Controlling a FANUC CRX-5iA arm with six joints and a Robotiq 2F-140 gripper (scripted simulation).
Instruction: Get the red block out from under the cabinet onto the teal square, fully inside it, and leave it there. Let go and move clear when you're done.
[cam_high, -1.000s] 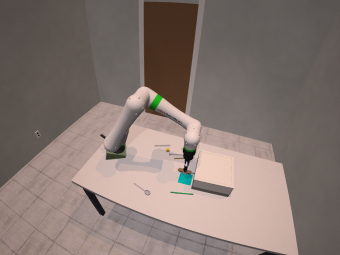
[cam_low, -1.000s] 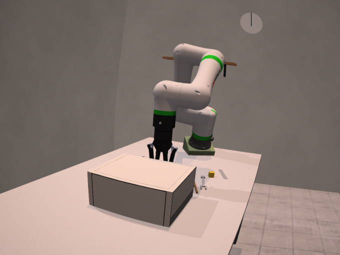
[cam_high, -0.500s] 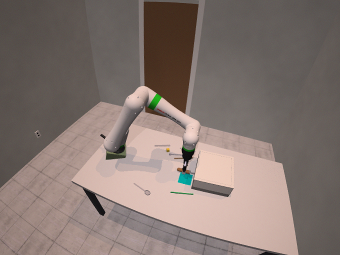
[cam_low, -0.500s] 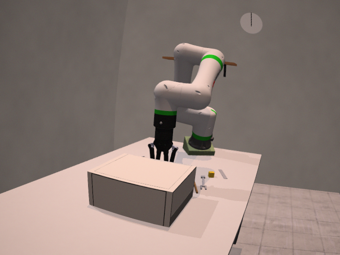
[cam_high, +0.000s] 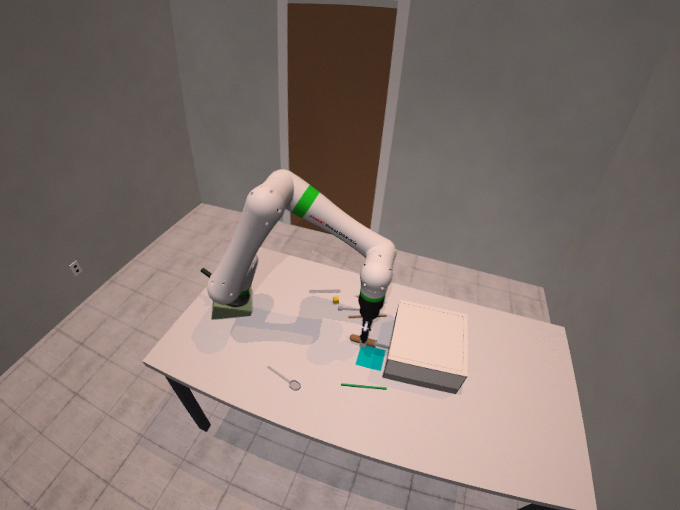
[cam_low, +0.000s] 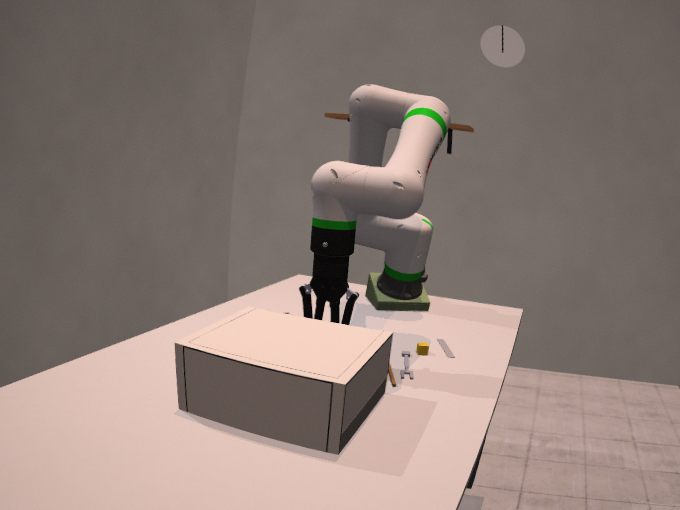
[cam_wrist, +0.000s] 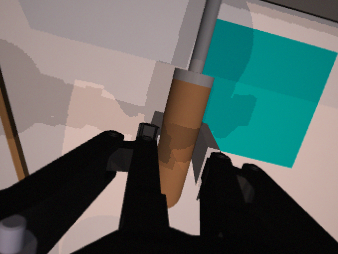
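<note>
Right now the teal square is 50 mm to the right of my hand, 50 mm ahead of it and 40 mm below it. Also, from my hand: brown stick 150 mm to the left, 40 mm behind, 30 mm below; hook tool 130 mm ahead, 20 mm below, 10 mm to the right; grey wrench 160 mm to the left, 110 mm behind, 30 mm below.
</note>
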